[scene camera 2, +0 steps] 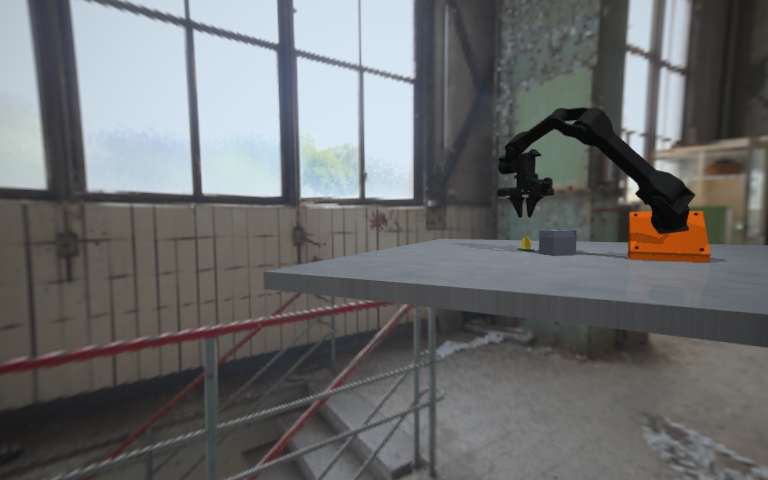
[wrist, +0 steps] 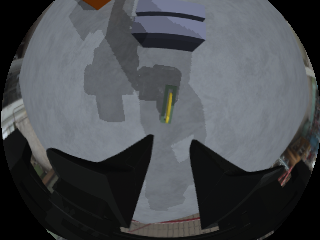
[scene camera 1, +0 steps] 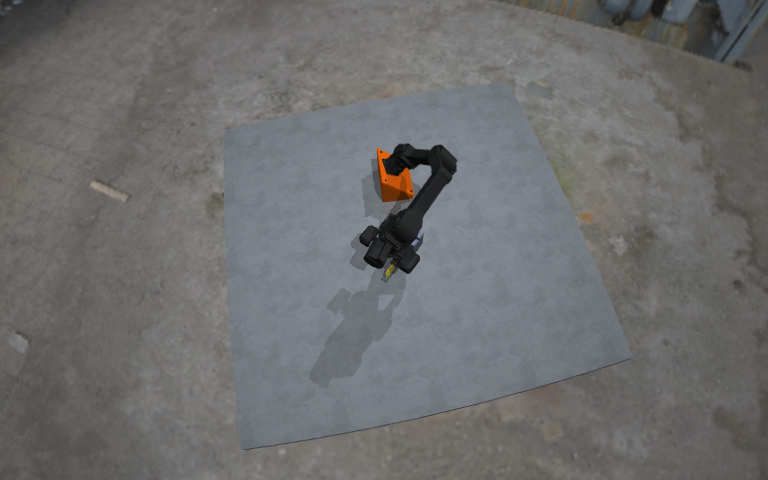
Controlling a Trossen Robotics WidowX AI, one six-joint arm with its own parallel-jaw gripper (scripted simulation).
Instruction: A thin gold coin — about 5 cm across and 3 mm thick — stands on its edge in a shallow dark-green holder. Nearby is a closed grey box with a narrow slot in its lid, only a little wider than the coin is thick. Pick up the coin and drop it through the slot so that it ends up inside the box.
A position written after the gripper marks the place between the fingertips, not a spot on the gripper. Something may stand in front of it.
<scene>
In view: the gripper (scene camera 2: 524,217).
The gripper shows as well in the wrist view (wrist: 172,142) and in scene camera 1 (scene camera 1: 389,260).
</scene>
